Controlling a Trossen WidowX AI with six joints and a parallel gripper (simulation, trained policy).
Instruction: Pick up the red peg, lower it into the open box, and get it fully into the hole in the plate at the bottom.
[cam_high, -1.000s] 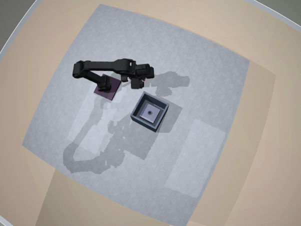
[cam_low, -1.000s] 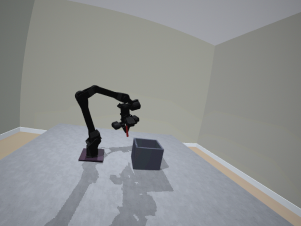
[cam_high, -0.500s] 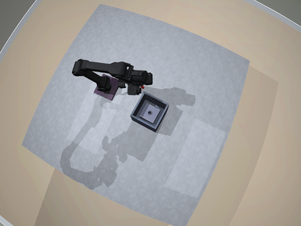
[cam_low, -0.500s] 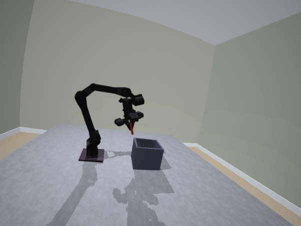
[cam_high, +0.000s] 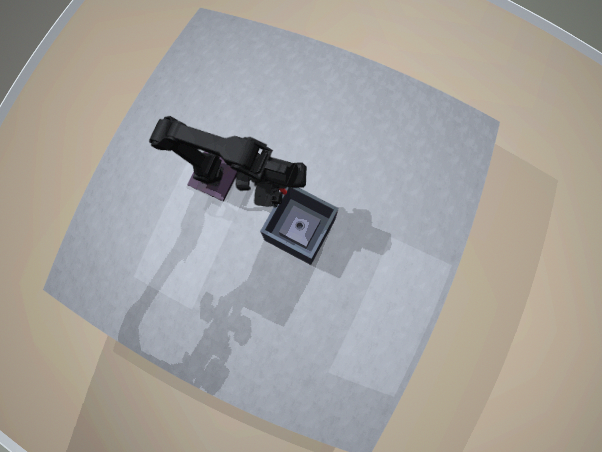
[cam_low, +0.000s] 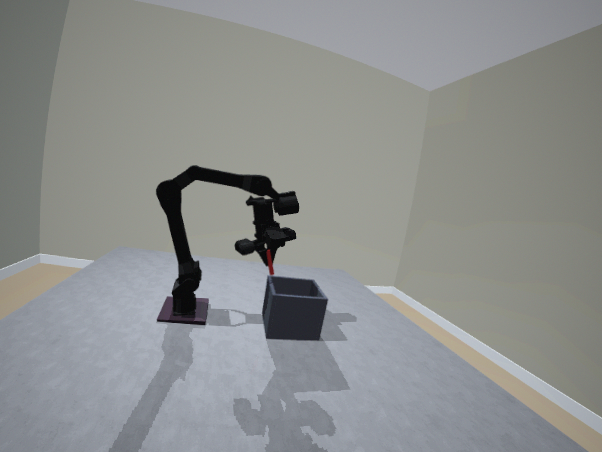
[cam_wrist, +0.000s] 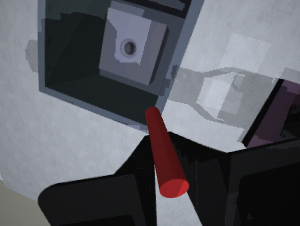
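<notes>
My gripper tip is now 13 cm above the light grey plate, 7 cm to the left of it and 7 cm short of it. Round my gripper tip: red peg: 1 cm to the right, 1 cm above.
</notes>
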